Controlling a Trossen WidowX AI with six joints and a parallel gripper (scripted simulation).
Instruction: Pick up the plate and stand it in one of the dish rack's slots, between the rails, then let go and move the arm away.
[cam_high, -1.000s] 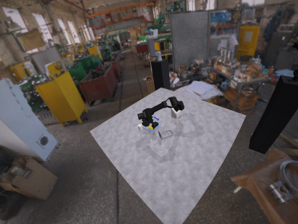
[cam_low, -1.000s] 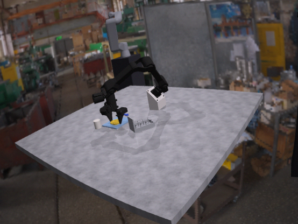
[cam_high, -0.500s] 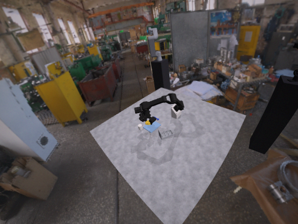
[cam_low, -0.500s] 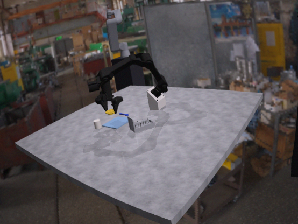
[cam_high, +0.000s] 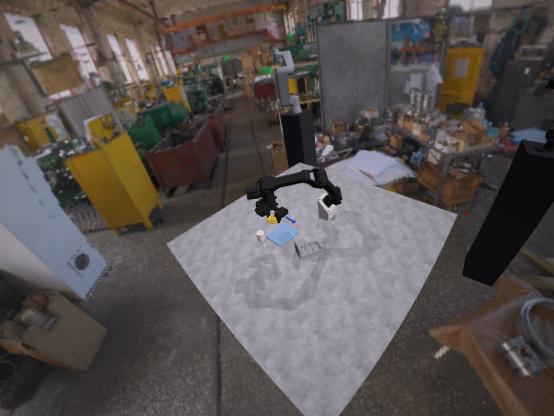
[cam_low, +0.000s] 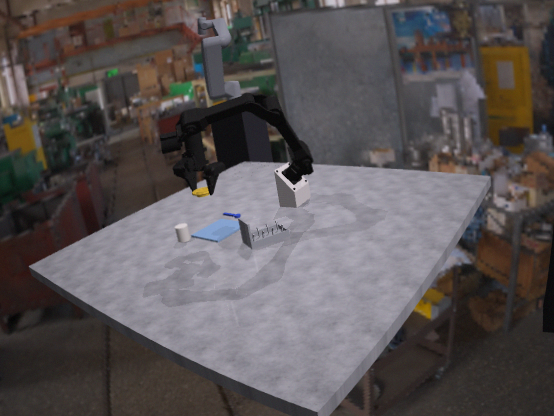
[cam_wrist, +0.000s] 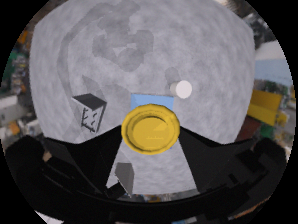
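Now: the dish rack 200 mm to the left of my gripper tip, 120 mm below it and 20 mm behind it. Also, from my gripper tip: yellow plate 10 mm above; then light blue mat 140 mm below, 50 mm behind, 10 mm to the right; then white cup 120 mm below, 90 mm to the right, 40 mm ahead.
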